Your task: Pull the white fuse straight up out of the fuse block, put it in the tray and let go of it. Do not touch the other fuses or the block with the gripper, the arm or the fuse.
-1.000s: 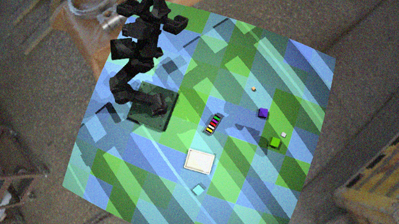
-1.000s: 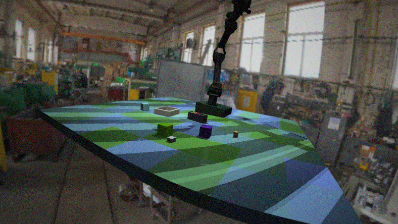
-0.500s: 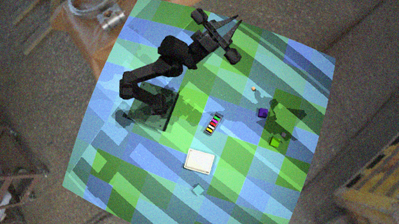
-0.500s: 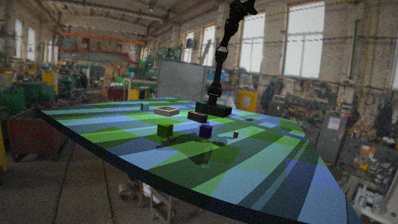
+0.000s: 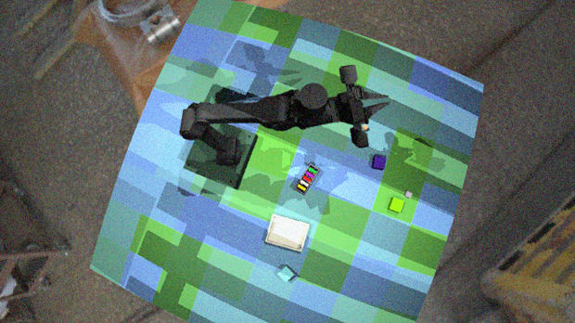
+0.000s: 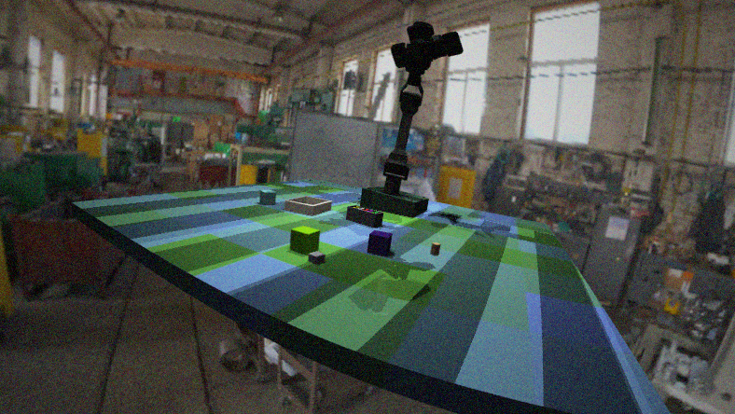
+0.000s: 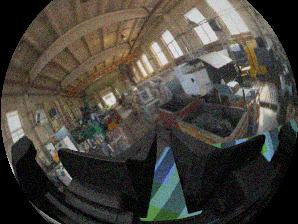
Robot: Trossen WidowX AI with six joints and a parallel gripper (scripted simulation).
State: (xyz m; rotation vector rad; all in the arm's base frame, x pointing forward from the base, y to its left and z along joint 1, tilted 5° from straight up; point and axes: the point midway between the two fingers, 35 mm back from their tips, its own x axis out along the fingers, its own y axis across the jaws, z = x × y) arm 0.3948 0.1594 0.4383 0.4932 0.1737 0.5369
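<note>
The white fuse is 47 cm below my gripper tip, 21 cm to the right of it and 15 cm behind it. From my gripper tip the other things lie so: green cube 47 cm below, 19 cm ahead, 17 cm to the right; then purple cube 47 cm below, 8 cm ahead, 5 cm to the right; then small orange cylinder 48 cm below, 6 cm to the left.
</note>
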